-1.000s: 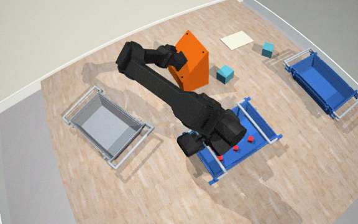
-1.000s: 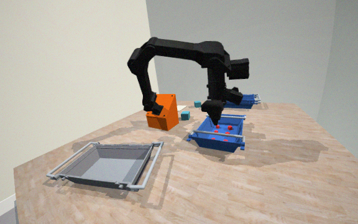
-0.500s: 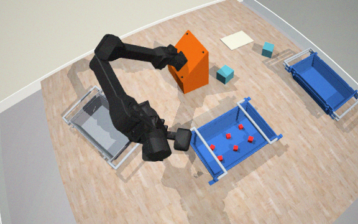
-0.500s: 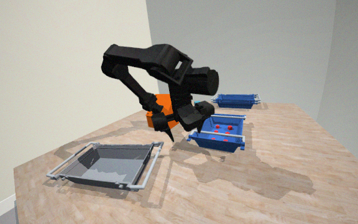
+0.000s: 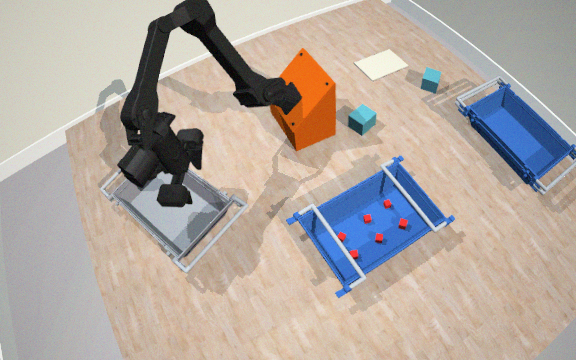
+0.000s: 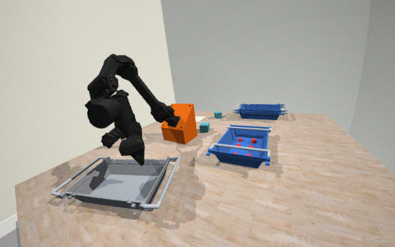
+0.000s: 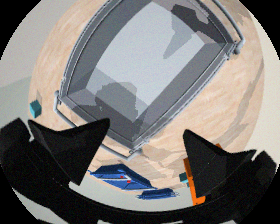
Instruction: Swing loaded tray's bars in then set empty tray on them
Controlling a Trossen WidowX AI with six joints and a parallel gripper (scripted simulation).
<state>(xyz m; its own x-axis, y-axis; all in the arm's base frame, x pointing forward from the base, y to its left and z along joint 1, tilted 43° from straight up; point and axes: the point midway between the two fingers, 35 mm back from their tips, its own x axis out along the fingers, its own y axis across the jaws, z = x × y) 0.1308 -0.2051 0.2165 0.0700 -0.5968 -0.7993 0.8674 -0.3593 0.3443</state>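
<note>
My gripper tip is 8 cm to the left of the grey tray, 4 cm above it and 2 cm past it. From my gripper tip the other things lie so: cream sheet 66 cm to the left, 25 cm behind, 9 cm below.
</note>
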